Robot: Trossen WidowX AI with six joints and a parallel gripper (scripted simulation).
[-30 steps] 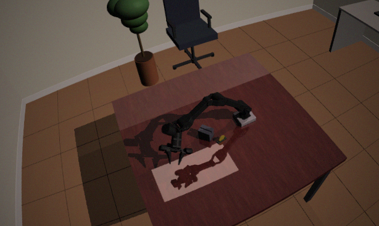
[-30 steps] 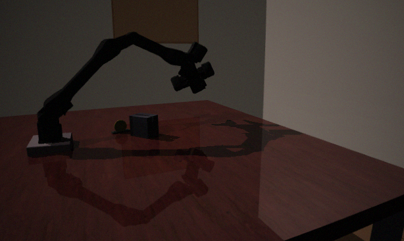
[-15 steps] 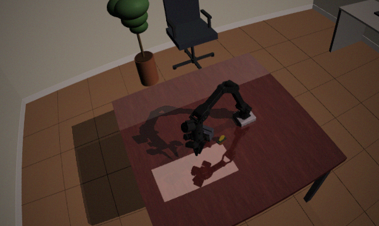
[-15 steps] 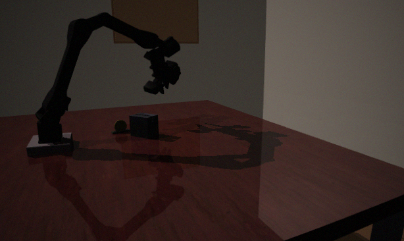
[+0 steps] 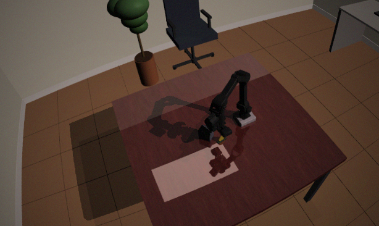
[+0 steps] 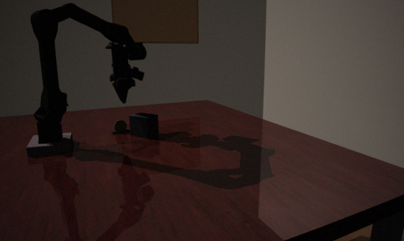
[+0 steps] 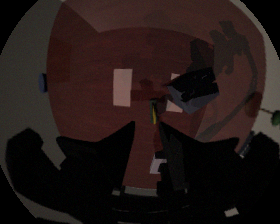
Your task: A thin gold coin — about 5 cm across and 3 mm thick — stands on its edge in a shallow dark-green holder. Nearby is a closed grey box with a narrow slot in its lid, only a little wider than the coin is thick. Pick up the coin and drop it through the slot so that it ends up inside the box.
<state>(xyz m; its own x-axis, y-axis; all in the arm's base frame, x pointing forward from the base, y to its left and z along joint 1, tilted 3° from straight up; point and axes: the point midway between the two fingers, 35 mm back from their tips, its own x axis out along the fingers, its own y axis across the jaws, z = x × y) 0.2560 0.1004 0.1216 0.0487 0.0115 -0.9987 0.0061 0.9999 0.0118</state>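
The gold coin lies 20 mm behind my gripper tip, 20 mm to the right of it and 90 mm below it.
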